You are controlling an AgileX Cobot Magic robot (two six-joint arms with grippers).
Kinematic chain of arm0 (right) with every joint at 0, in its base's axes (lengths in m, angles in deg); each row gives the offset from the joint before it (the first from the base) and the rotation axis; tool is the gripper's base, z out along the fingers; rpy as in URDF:
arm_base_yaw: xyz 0 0 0.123 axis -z
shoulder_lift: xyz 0 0 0 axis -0.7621 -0.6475 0
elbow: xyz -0.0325 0.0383 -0.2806 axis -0.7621 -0.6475 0
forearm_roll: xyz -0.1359 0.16 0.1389 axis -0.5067 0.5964 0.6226
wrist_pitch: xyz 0 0 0 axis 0.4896 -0.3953 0.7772
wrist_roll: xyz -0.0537 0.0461 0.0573 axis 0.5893 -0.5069 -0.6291
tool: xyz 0 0 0 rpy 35.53 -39.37 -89.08
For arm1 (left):
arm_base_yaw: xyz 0 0 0.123 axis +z
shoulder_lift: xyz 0 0 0 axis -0.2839 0.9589 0
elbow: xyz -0.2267 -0.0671 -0.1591 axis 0.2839 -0.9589 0
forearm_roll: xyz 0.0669 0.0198 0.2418 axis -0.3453 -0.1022 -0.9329
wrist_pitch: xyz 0 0 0 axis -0.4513 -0.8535 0.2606
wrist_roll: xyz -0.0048 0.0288 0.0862 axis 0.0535 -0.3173 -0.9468
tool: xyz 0 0 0 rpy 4.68 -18.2 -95.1
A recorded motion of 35 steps. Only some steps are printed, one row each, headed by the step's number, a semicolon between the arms.
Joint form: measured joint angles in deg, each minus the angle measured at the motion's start. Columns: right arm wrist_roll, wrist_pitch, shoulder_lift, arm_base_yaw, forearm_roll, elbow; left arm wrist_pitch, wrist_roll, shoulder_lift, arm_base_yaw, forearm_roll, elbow.
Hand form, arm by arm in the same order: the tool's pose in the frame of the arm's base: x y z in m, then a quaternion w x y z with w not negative. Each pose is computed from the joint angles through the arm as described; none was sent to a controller.
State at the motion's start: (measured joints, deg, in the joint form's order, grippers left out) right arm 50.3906 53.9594 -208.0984 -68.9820 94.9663 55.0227; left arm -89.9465 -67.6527 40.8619 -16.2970 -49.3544 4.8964
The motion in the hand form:
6: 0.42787 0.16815 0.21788 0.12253 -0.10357 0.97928 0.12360; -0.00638 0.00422 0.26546 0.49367 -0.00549 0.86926 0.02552
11: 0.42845 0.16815 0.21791 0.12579 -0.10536 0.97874 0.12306; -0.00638 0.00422 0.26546 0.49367 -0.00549 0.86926 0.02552
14: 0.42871 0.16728 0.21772 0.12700 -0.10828 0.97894 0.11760; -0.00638 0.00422 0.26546 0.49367 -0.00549 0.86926 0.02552
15: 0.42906 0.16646 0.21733 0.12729 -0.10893 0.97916 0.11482; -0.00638 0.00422 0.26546 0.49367 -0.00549 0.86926 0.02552
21: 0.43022 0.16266 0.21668 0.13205 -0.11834 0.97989 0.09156; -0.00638 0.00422 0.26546 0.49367 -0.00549 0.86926 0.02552
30: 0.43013 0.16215 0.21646 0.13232 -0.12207 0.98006 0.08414; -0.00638 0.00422 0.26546 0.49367 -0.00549 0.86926 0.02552
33: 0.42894 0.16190 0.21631 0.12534 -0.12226 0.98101 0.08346; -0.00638 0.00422 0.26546 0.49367 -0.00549 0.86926 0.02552
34: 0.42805 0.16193 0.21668 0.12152 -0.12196 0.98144 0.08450; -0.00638 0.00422 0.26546 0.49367 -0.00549 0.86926 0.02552
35: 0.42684 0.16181 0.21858 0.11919 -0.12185 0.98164 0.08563; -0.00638 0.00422 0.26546 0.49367 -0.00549 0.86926 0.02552
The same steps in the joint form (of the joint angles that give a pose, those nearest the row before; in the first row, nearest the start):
6: 0.44 -1.13 -1.96 -0.05 0.40 0.02; 0.00 0.00 0.00 0.00 0.00 0.00
11: 0.65 -1.48 -1.98 -0.05 0.31 0.02; 0.00 0.00 0.00 0.00 0.00 0.00
14: 0.73 -1.48 -1.98 -0.05 -0.38 0.02; 0.00 0.00 0.00 0.00 0.00 0.00
15: 0.73 -1.48 -2.02 0.00 -0.71 0.02; 0.00 0.00 0.00 0.00 0.00 0.00
21: 0.67 -1.48 -2.01 0.00 -3.67 0.02; 0.00 0.00 0.00 0.00 0.00 0.00
30: 0.64 -1.34 -2.02 -0.10 -4.60 0.02; 0.00 0.00 0.00 0.00 0.00 0.00
33: 0.61 -0.49 -2.01 -0.10 -4.54 0.07; 0.00 0.00 0.00 0.00 0.00 0.00
34: 0.61 -0.02 -1.95 -0.10 -4.34 0.07; 0.00 0.00 0.00 0.00 0.00 0.00
35: 0.61 0.48 -1.69 -0.10 -4.17 0.07; 0.00 0.00 0.00 0.00 0.00 0.00

